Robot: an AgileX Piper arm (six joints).
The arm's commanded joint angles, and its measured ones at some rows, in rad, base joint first. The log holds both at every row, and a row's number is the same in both.
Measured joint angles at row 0:
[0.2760, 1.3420, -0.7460, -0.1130, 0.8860, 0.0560]
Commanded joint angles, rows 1 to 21:
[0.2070, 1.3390, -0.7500, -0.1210, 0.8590, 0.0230]
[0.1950, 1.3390, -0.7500, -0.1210, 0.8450, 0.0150]
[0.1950, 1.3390, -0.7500, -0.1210, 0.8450, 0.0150]
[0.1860, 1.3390, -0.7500, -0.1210, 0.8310, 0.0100]
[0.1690, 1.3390, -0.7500, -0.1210, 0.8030, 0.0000]
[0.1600, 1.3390, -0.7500, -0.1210, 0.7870, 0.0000]
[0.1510, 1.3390, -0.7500, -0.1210, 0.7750, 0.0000]
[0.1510, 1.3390, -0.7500, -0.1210, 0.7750, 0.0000]
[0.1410, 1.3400, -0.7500, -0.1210, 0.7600, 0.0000]
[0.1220, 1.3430, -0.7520, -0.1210, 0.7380, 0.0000]
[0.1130, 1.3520, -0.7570, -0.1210, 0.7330, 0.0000]
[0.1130, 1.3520, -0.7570, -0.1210, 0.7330, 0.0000]
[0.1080, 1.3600, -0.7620, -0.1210, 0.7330, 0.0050]
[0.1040, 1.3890, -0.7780, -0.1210, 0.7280, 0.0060]
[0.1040, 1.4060, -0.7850, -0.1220, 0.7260, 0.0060]
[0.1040, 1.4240, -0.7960, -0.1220, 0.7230, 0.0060]
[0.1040, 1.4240, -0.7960, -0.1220, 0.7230, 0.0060]
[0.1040, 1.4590, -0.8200, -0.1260, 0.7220, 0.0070]
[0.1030, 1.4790, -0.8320, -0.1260, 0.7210, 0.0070]
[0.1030, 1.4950, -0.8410, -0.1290, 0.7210, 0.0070]
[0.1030, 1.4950, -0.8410, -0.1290, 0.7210, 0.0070]
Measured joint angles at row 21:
[0.1090, 1.4490, -0.8120, -0.1170, 0.7250, 0.0130]
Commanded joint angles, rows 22 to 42:
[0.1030, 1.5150, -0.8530, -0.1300, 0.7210, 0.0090]
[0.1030, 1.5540, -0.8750, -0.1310, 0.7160, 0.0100]
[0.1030, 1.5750, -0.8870, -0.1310, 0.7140, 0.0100]
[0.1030, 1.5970, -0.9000, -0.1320, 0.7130, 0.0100]
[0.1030, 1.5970, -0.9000, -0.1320, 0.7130, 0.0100]
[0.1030, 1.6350, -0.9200, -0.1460, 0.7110, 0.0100]
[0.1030, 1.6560, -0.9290, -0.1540, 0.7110, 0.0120]
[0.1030, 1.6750, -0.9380, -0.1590, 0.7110, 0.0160]
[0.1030, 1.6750, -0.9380, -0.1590, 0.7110, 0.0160]
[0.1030, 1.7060, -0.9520, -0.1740, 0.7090, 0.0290]
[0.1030, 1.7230, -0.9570, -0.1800, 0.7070, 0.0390]
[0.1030, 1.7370, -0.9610, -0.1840, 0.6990, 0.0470]
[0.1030, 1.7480, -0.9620, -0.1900, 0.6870, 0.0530]
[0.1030, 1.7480, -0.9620, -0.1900, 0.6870, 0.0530]
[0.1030, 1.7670, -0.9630, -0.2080, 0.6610, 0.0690]
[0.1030, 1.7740, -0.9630, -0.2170, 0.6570, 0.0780]
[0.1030, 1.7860, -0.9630, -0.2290, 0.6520, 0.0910]
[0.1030, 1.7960, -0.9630, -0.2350, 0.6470, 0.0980]
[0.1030, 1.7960, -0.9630, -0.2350, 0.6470, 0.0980]
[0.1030, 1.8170, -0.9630, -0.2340, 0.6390, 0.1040]
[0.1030, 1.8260, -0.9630, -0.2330, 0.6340, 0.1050]
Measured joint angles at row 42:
[0.1090, 1.8030, -0.9550, -0.2220, 0.6470, 0.0870]
